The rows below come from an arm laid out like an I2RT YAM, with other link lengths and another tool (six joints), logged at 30 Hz.
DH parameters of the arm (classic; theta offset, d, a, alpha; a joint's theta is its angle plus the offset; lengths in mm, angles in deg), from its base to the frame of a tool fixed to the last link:
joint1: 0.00 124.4 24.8 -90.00
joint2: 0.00 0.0 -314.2 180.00
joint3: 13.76 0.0 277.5 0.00
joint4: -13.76 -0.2 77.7 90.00
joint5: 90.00 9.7 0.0 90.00
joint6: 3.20 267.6 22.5 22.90
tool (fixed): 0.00 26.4 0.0 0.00
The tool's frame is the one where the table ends.
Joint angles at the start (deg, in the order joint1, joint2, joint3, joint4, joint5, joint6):
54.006 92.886 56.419 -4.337 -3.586 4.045
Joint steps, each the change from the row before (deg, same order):
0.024 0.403 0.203 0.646 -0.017 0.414
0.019 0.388 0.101 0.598 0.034 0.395
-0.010 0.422 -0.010 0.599 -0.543 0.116
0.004 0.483 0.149 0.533 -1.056 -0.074
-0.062 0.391 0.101 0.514 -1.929 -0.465
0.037 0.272 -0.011 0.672 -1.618 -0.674
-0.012 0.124 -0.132 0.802 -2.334 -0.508
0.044 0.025 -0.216 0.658 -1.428 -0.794
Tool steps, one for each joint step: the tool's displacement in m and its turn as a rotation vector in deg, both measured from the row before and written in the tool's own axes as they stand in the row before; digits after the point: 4 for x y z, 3 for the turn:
-0.0005 -0.0020 0.0031 0.436 0.059 0.377
-0.0001 -0.0008 0.0027 0.309 0.120 0.344
-0.0025 0.0010 0.0025 0.090 -0.467 0.318
-0.0054 0.0007 0.0030 0.046 -1.028 0.334
-0.0092 0.0008 0.0026 -0.033 -1.920 0.323
-0.0088 -0.0002 0.0024 0.170 -1.841 -0.037
-0.0120 -0.0007 0.0020 0.264 -2.416 0.375
-0.0079 -0.0006 0.0013 0.246 -1.731 -0.252

